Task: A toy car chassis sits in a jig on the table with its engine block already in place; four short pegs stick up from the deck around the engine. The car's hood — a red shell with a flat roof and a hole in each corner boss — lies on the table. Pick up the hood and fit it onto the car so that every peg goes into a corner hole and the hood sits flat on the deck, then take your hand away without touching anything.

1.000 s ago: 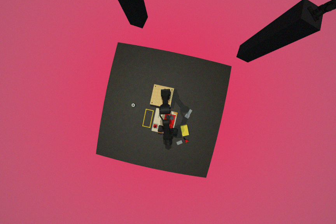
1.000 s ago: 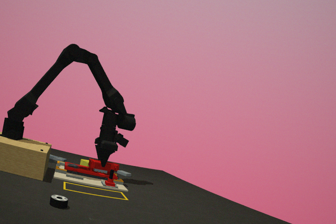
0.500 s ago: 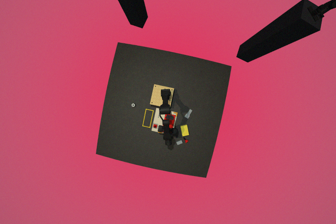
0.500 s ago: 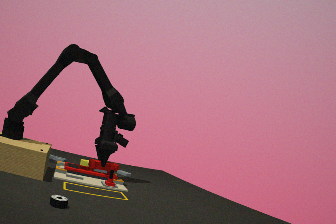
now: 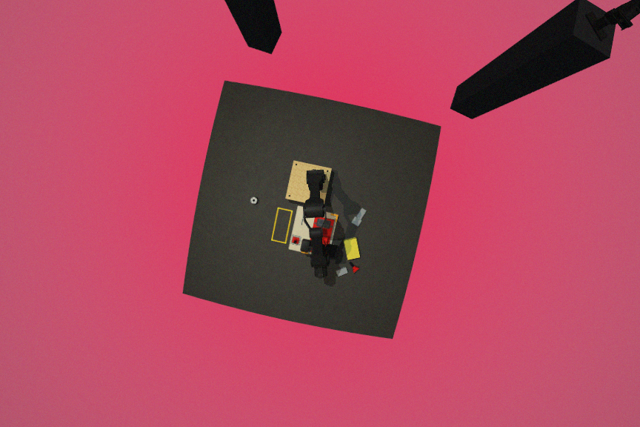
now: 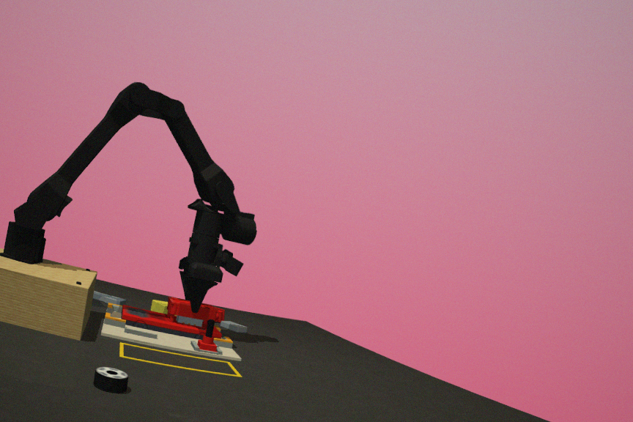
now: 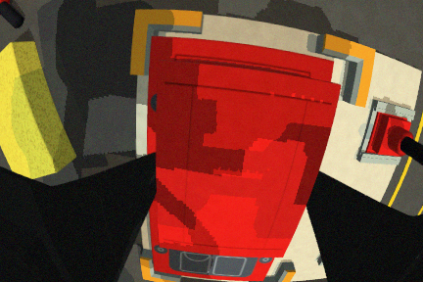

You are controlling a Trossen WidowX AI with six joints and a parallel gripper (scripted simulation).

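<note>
Right now the hood is right at my gripper tip. From my gripper tip the other things lie so: yellow block: 18 cm to the left, 4 cm below, 3 cm behind; engine block: 3 cm below; pale jig plate: 4 cm to the right, 4 cm below, 4 cm behind.
</note>
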